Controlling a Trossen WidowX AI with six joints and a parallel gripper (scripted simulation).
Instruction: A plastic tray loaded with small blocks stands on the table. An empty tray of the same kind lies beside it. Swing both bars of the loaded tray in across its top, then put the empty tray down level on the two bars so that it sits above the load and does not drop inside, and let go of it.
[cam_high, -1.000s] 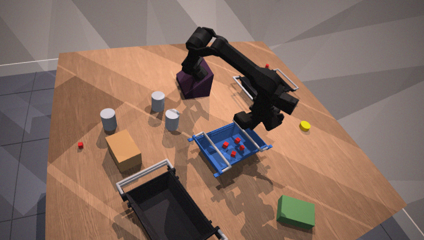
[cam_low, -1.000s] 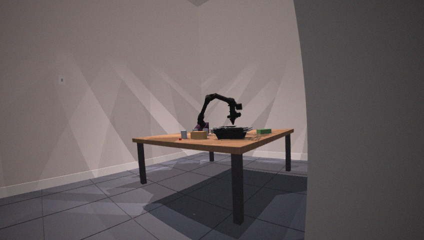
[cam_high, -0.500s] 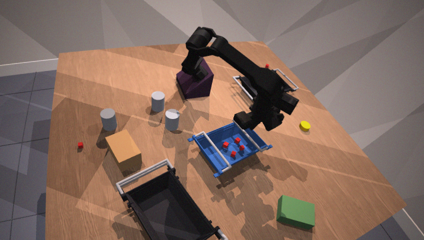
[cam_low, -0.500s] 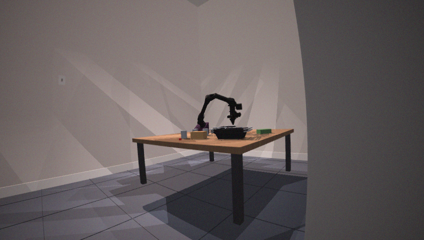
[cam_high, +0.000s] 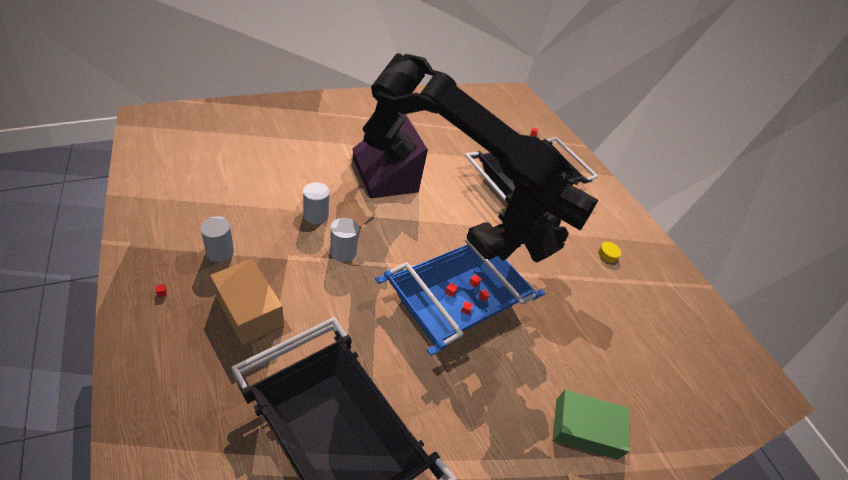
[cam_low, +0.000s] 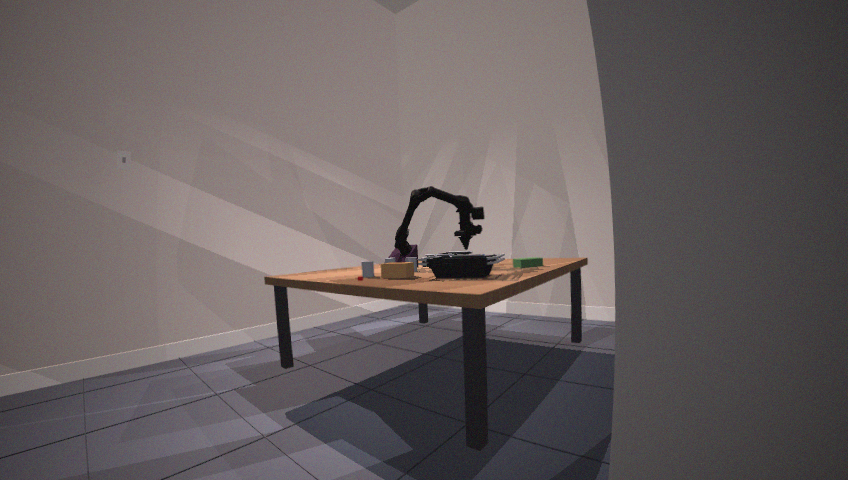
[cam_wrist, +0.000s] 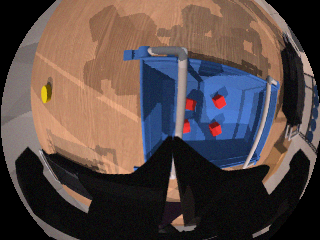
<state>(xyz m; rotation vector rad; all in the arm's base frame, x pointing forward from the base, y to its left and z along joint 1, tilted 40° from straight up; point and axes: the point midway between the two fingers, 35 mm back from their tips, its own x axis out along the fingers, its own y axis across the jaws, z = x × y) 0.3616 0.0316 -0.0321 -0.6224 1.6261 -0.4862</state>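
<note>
The black tray lies 260 mm behind my gripper tip, 290 mm to the left of it and 50 mm below it. Also, from my gripper tip: yellow disc (20 mm ahead, 340 mm to the left, 80 mm below); then tan box (110 mm behind, 460 mm to the right, 60 mm below); then green block (330 mm ahead, 70 mm below).
</note>
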